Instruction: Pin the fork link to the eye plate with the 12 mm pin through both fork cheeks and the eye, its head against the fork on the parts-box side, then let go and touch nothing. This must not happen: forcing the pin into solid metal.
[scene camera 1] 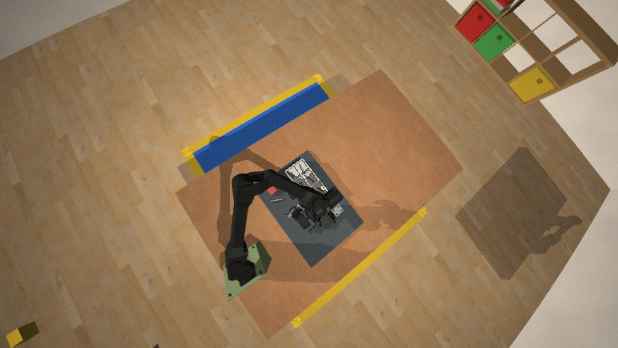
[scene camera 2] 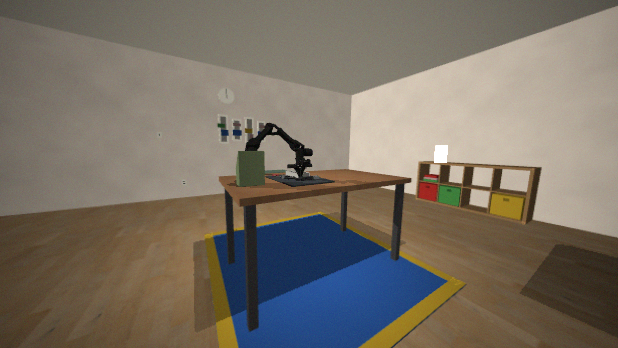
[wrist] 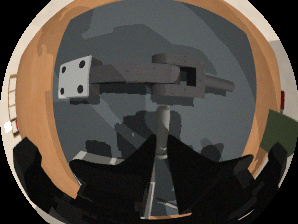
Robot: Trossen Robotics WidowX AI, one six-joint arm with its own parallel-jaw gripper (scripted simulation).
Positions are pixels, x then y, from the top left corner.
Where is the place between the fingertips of my gripper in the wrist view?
At 161,138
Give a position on a grey mat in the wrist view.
115,123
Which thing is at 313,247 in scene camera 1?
A grey mat.
